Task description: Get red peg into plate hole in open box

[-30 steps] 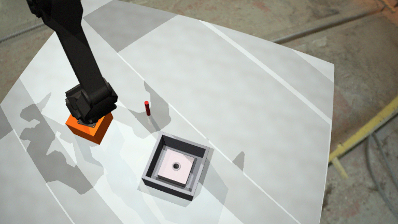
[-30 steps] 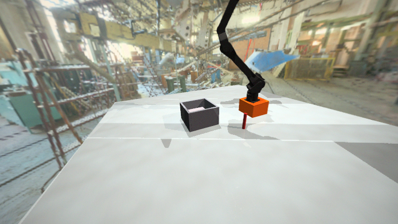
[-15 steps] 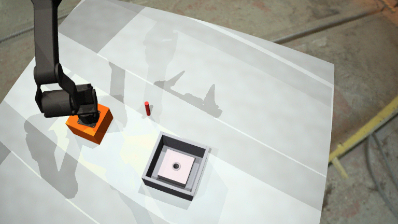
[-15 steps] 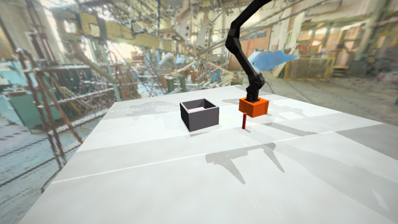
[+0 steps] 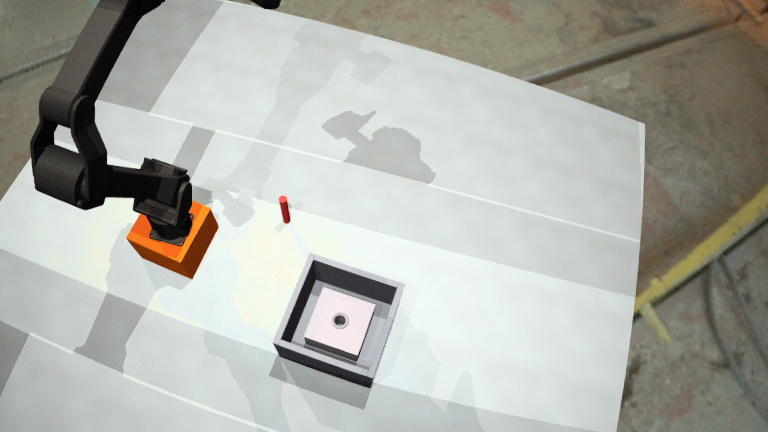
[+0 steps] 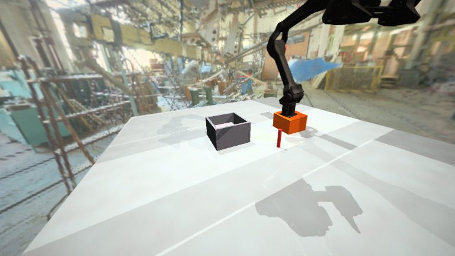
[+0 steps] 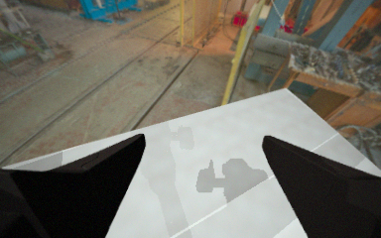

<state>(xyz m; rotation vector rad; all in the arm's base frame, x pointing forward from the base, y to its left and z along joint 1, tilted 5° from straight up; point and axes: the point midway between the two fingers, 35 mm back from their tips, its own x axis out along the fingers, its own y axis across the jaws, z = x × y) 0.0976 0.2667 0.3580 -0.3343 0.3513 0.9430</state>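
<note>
Now: the red peg 4 cm ahead of my gripper tip, 21 cm to the right of it and 36 cm below it. From my gripper tip the other things lie so: grey box: 18 cm ahead, 39 cm to the right, 38 cm below.
</note>
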